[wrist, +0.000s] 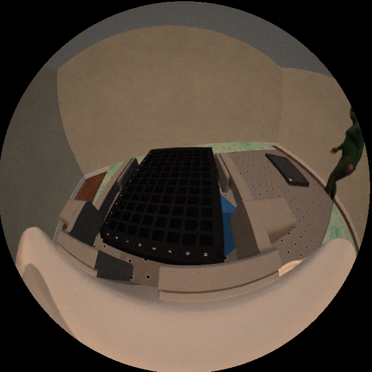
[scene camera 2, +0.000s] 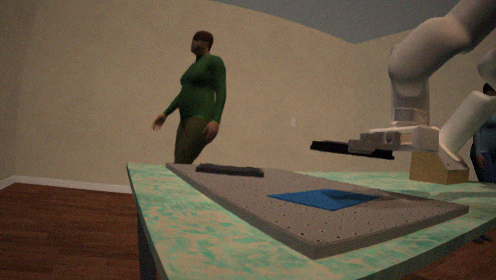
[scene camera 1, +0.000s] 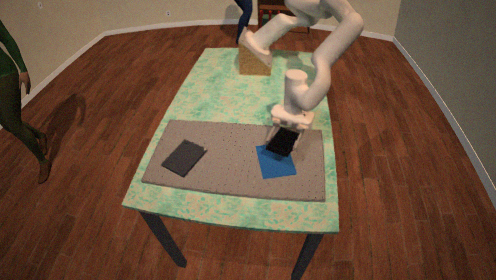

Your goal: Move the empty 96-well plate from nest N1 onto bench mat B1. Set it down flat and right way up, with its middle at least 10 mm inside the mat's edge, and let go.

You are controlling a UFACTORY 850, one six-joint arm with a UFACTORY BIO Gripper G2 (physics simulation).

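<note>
The black 96-well plate (scene camera 1: 283, 141) (scene camera 2: 327, 146) (wrist: 167, 200) is held about level, wells up, between the fingers of my gripper (scene camera 1: 283, 144) (scene camera 2: 352, 146) (wrist: 176, 172), which is shut on its two sides. It hangs in the air, well above the board in the scene camera 2 view. The blue mat B1 (scene camera 1: 277, 168) (scene camera 2: 310, 199) (wrist: 228, 220) lies flat beneath; in the scene camera 1 view the plate overlaps its back edge, and in the wrist view the mat shows partly right of the plate. The dark nest N1 (scene camera 1: 184, 158) (scene camera 2: 230, 171) (wrist: 286, 169) holds no plate.
The grey perforated board (scene camera 1: 225, 175) (scene camera 2: 280, 225) carries the nest and the mat. It lies on the green mottled table (scene camera 1: 200, 100) (scene camera 2: 175, 235). The arm's wedge base (scene camera 1: 252, 62) (scene camera 2: 427, 167) stands at the table's back. A person in green (scene camera 1: 15, 85) (scene camera 2: 200, 90) stands beyond the table.
</note>
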